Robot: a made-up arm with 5 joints. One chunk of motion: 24 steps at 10 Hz.
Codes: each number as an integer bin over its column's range. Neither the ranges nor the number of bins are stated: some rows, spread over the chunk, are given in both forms.
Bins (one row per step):
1: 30 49 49 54 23
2: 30 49 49 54 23
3: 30 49 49 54 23
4: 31 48 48 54 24
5: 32 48 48 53 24
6: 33 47 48 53 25
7: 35 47 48 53 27
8: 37 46 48 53 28
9: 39 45 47 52 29
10: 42 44 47 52 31
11: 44 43 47 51 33
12: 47 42 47 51 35
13: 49 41 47 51 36
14: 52 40 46 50 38
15: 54 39 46 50 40
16: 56 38 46 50 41
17: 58 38 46 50 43
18: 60 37 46 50 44
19: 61 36 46 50 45
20: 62 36 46 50 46
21: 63 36 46 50 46
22: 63 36 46 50 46
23: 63 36 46 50 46
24: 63 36 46 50 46
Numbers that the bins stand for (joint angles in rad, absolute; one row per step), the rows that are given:
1: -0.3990 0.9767 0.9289 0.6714 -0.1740
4: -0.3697 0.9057 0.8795 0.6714 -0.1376
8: -0.1935 0.7638 0.8795 0.6449 0.0078
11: 0.0121 0.5510 0.8302 0.5919 0.1895
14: 0.2470 0.3381 0.7808 0.5654 0.3713
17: 0.4232 0.1962 0.7808 0.5654 0.5530
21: 0.5700 0.0543 0.7808 0.5654 0.6621
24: 0.5700 0.0543 0.7808 0.5654 0.6621
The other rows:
2: -0.3990 0.9767 0.9289 0.6714 -0.1740
3: -0.3990 0.9767 0.9289 0.6714 -0.1740
5: -0.3403 0.9057 0.8795 0.6449 -0.1376
6: -0.3110 0.8348 0.8795 0.6449 -0.1013
7: -0.2522 0.8348 0.8795 0.6449 -0.0286
9: -0.1348 0.6929 0.8302 0.6184 0.0441
10: -0.0467 0.6219 0.8302 0.6184 0.1168
12: 0.1002 0.4800 0.8302 0.5919 0.2622
13: 0.1589 0.4090 0.8302 0.5919 0.2986
15: 0.3057 0.2671 0.7808 0.5654 0.4440
16: 0.3644 0.1962 0.7808 0.5654 0.4803
18: 0.4819 0.1252 0.7808 0.5654 0.5894
19: 0.5113 0.0543 0.7808 0.5654 0.6257
20: 0.5406 0.0543 0.7808 0.5654 0.6621
22: 0.5700 0.0543 0.7808 0.5654 0.6621
23: 0.5700 0.0543 0.7808 0.5654 0.6621

